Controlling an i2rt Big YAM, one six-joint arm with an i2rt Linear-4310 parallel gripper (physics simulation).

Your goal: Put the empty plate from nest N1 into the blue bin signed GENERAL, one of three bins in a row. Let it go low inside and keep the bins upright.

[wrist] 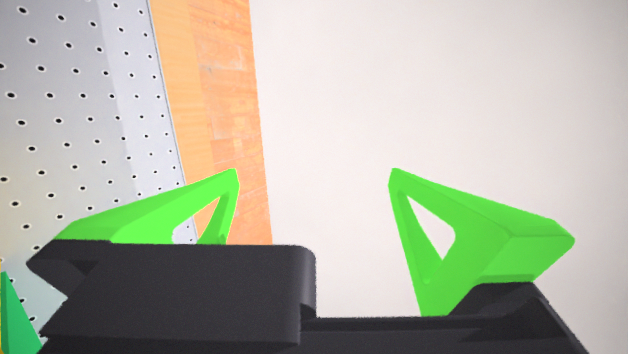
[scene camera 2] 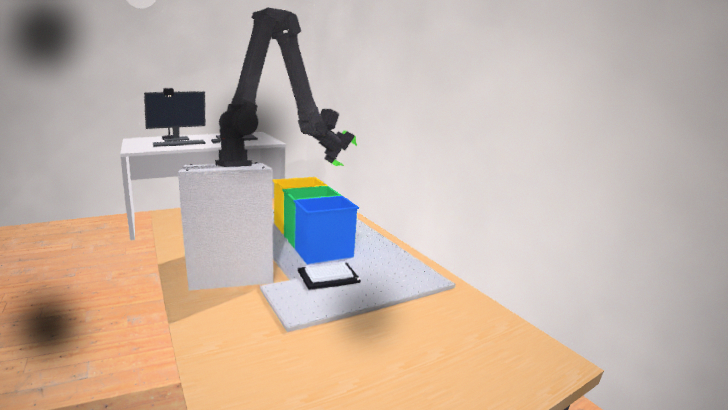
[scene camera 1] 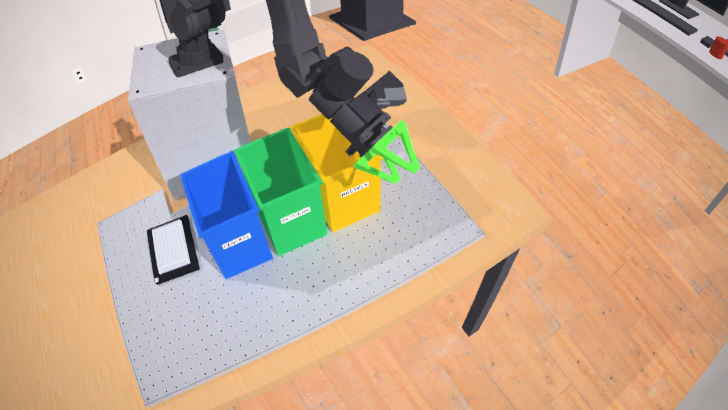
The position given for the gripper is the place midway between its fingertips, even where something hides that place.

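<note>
Scene camera 1 shows the gripper [scene camera 1: 407,176], and you'd also see a blue bin [scene camera 1: 224,211], a green bin [scene camera 1: 285,186] and a yellow bin [scene camera 1: 348,195] there. Scene camera 2 has the blue bin [scene camera 2: 325,228], the green bin [scene camera 2: 290,195] and the yellow bin [scene camera 2: 279,184] too. In the wrist view the blue bin is out of frame.
</note>
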